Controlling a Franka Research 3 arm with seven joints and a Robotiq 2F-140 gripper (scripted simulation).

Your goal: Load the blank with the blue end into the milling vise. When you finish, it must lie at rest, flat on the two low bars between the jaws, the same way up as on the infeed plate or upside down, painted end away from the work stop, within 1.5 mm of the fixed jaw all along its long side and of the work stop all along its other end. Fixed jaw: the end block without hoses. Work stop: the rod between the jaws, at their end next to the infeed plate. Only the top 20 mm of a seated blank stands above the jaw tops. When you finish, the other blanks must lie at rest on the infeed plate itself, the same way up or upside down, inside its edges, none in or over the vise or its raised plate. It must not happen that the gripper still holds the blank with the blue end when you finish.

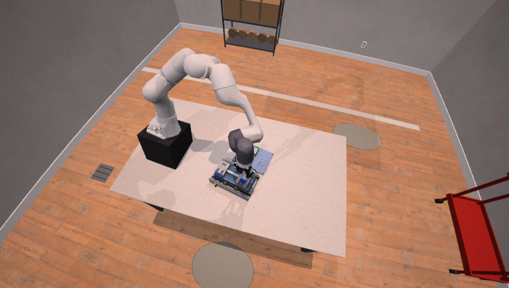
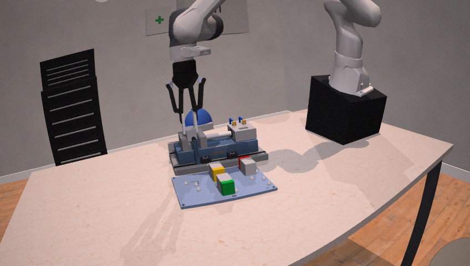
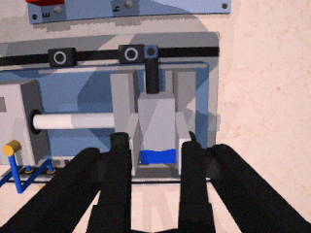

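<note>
Now: hand 30 mm above the blue-ended blank. From my hand the other things lie so: moving jaw 30 mm behind, 10 mm to the left, 60 mm below; black work stop rod 10 mm ahead, 50 mm to the left, 50 mm below; fixed jaw 30 mm ahead, 10 mm to the right, 60 mm below.
</note>
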